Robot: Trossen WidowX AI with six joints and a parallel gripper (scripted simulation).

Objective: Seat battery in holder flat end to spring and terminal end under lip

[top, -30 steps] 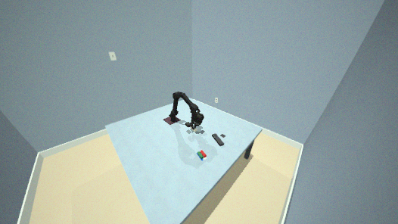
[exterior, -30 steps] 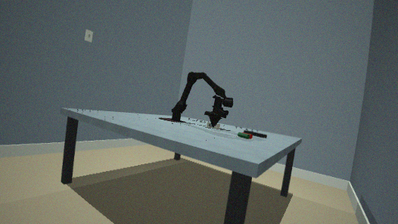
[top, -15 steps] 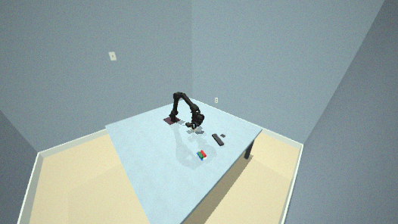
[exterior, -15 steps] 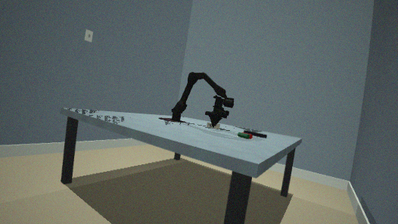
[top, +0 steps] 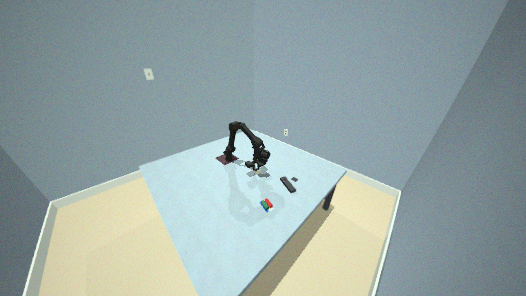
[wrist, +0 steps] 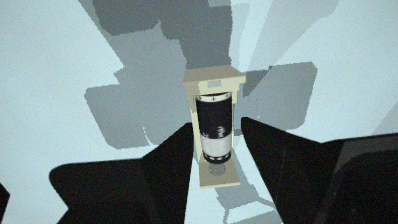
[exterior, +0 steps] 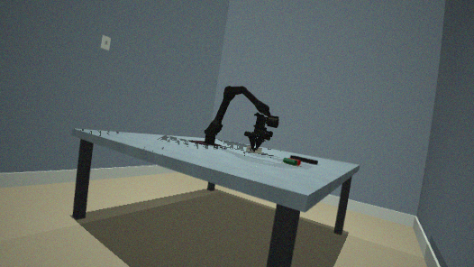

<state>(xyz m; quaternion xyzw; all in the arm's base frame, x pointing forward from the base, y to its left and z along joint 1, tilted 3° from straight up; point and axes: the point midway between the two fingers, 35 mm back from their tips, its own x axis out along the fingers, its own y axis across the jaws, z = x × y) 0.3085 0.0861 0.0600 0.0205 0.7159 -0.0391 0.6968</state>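
Right now my gripper tip is right at the battery. From my gripper tip the other things lie so: small black piece 27 cm ahead, 18 cm to the left, 2 cm below; black bar 28 cm ahead, 9 cm to the left.
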